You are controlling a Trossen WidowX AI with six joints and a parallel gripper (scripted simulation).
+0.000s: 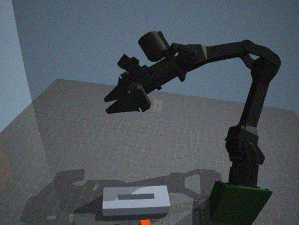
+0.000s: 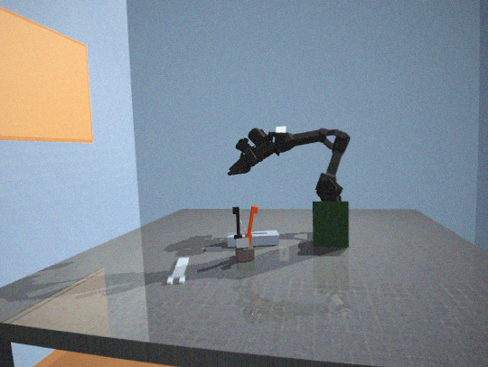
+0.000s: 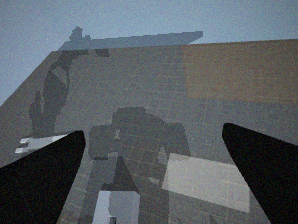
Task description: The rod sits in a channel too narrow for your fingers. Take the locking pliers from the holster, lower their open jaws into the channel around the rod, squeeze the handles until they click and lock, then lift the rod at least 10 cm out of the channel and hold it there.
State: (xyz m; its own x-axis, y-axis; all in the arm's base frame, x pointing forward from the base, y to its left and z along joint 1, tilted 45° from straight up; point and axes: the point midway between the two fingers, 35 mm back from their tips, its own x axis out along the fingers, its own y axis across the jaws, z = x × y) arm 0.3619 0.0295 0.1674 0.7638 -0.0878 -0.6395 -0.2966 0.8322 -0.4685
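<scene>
Now: gripper tip 25 cm to the right of the orange handle, 15 cm above it and 13 cm past it. Also, from my gripper tip: brown holster 26 cm to the left, 24 cm below, 10 cm behind; small white forked piece 41 cm to the left, 25 cm below, 5 cm ahead; grey channel block 23 cm below, 10 cm to the left, 10 cm behind.
</scene>
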